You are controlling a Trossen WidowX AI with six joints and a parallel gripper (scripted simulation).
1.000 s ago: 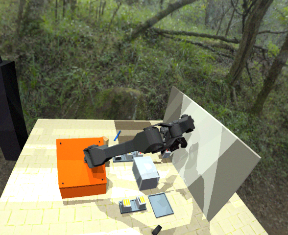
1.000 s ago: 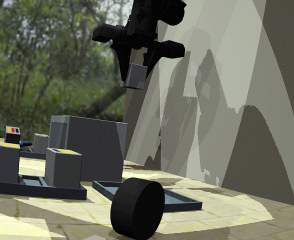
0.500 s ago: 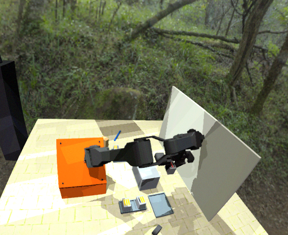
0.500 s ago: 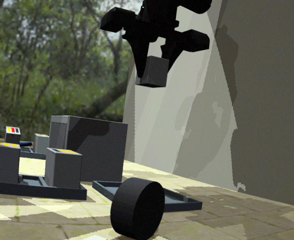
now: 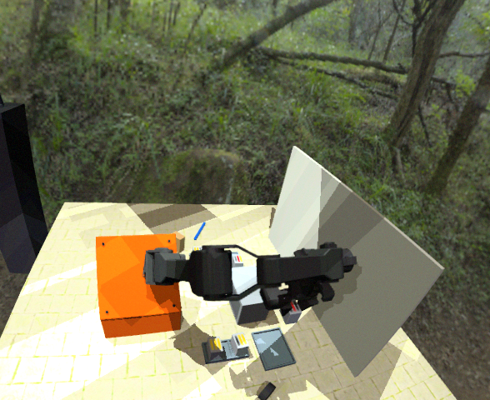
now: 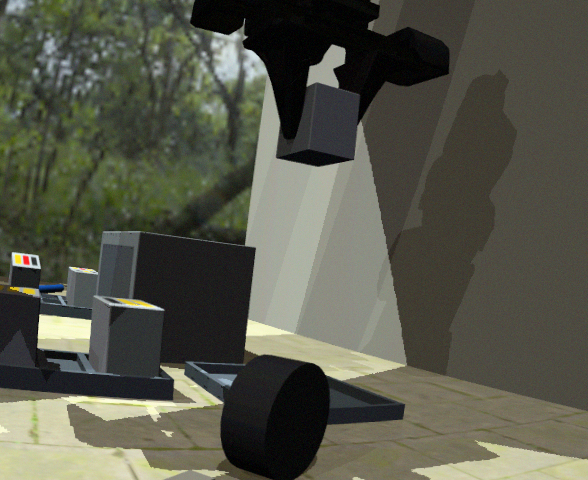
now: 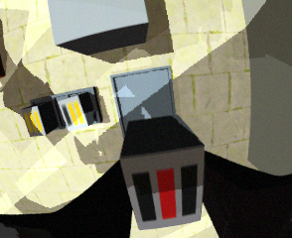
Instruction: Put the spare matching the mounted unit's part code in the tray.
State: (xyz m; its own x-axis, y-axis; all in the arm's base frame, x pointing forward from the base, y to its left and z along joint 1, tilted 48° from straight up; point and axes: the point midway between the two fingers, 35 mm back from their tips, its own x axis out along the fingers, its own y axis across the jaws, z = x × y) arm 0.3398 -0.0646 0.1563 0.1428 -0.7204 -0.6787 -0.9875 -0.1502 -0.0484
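Right now my gripper tip is 1 cm to the left of the flat tray and 17 cm above it. The rest, counted from my gripper tip: grey mounted unit 6 cm behind, 19 cm to the left, 12 cm below; then rack 15 cm behind, 16 cm below; then black puck 6 cm behind, 14 cm to the right, 14 cm below.
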